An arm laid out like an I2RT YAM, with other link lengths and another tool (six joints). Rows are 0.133 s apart.
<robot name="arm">
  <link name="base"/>
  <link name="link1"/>
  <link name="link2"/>
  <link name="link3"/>
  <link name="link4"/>
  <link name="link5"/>
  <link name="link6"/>
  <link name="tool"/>
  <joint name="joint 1" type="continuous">
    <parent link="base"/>
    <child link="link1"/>
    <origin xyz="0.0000 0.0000 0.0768"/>
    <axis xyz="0 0 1"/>
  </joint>
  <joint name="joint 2" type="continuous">
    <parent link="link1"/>
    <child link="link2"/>
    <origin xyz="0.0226 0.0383 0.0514"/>
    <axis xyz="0 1 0"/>
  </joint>
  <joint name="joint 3" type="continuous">
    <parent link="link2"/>
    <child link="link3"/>
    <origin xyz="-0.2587 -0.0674 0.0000"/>
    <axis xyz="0 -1 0"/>
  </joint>
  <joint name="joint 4" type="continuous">
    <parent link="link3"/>
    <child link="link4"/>
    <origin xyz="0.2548 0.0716 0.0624"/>
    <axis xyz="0 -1 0"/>
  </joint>
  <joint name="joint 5" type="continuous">
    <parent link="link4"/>
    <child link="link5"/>
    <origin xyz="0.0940 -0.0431 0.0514"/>
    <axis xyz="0 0 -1"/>
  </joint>
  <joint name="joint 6" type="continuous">
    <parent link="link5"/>
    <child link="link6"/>
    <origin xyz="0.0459 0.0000 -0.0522"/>
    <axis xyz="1 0 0"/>
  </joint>
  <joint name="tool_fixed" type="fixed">
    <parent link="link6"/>
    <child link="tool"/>
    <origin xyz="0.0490 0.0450 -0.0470" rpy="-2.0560 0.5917 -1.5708"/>
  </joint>
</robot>
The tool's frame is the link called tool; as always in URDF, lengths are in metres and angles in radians. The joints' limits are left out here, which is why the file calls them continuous.
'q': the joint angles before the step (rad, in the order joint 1, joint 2, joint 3, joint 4, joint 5, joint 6). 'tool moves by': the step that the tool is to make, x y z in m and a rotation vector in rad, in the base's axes. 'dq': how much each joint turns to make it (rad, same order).
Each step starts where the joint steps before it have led.
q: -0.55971 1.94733 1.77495 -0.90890 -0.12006 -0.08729
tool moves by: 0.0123 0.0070 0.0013 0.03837 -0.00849 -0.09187
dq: 0.02019 0.01341 0.01567 -0.00220 0.01992 0.11708
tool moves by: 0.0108 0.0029 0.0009 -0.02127 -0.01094 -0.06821
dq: 0.02252 -0.00005 0.00130 0.02418 0.05498 0.07351
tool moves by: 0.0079 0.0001 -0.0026 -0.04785 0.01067 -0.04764
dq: 0.02160 0.00760 0.00663 0.01513 0.07530 0.03655
